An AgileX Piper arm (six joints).
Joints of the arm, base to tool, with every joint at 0 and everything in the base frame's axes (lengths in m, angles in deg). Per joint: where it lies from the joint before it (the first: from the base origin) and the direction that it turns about. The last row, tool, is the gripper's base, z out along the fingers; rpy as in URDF.
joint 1: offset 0 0 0.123 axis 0 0 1
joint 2: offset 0 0 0 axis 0 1 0
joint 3: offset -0.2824 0 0.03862 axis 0 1 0
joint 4: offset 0.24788 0 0.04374 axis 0.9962 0 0.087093
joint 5: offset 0 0 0 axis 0 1 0
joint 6: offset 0.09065 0 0.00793 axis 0.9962 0 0.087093
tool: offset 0 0 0 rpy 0 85.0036 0
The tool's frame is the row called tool.
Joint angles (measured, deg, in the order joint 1, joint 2, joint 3, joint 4, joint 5, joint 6), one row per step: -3.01, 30.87, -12.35, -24.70, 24.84, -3.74; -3.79, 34.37, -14.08, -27.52, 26.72, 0.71; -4.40, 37.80, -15.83, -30.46, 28.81, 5.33; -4.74, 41.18, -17.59, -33.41, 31.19, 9.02; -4.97, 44.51, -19.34, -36.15, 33.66, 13.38; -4.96, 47.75, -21.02, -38.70, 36.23, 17.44; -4.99, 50.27, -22.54, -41.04, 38.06, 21.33
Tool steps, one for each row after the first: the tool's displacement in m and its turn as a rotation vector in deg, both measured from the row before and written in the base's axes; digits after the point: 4 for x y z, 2 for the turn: 0.0062, -0.0047, 0.0022, 0.67, 2.57, -3.56; 0.0062, -0.0049, 0.0021, 0.47, 2.44, -3.71; 0.0063, -0.0049, 0.0018, -0.41, 2.70, -3.10; 0.0064, -0.0049, 0.0015, -0.02, 2.28, -3.68; 0.0064, -0.0044, 0.0011, -0.30, 2.22, -3.45; 0.0059, -0.0038, 0.0021, -0.34, 0.93, -3.07
